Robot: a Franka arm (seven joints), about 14 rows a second.
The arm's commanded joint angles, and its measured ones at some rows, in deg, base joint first. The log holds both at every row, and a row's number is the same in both.
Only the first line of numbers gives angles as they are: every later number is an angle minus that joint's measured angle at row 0.
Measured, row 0:
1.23 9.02 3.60 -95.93 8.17 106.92 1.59
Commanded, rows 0 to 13:
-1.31 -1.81 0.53 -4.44 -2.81 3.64 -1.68
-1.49 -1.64 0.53 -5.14 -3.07 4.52 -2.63
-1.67 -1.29 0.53 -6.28 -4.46 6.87 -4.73
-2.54 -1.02 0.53 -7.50 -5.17 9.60 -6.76
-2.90 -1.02 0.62 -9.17 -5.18 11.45 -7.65
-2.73 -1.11 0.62 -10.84 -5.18 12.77 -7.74
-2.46 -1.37 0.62 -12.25 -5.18 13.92 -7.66
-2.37 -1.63 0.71 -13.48 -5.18 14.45 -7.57
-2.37 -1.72 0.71 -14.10 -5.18 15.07 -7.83
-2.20 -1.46 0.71 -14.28 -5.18 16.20 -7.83
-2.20 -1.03 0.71 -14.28 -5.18 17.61 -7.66
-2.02 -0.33 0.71 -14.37 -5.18 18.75 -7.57
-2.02 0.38 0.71 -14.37 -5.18 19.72 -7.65
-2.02 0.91 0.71 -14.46 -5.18 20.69 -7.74
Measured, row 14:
-1.64 0.21 0.34 -13.46 -4.03 18.11 -6.86
